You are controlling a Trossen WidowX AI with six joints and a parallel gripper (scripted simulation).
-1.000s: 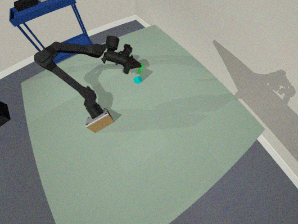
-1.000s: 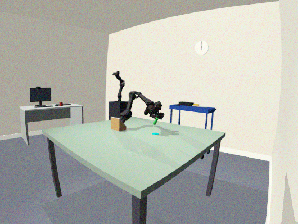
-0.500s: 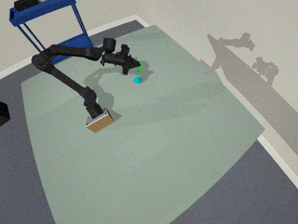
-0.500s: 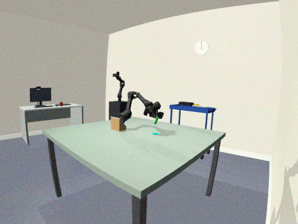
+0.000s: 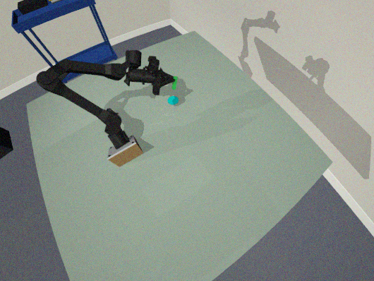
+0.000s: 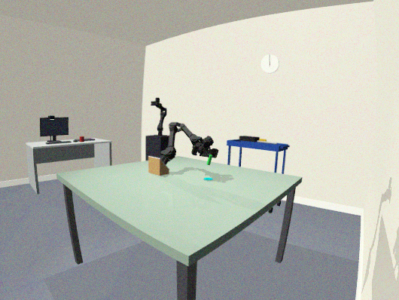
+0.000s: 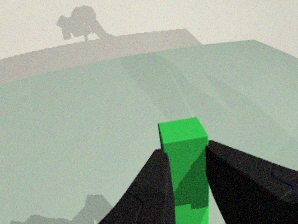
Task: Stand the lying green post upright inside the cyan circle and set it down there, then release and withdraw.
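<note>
My gripper tip is now 1 cm past the cyan circle, 1 cm to the right of it and 15 cm above it. Also, from my gripper tip: green post 2 cm below.
</note>
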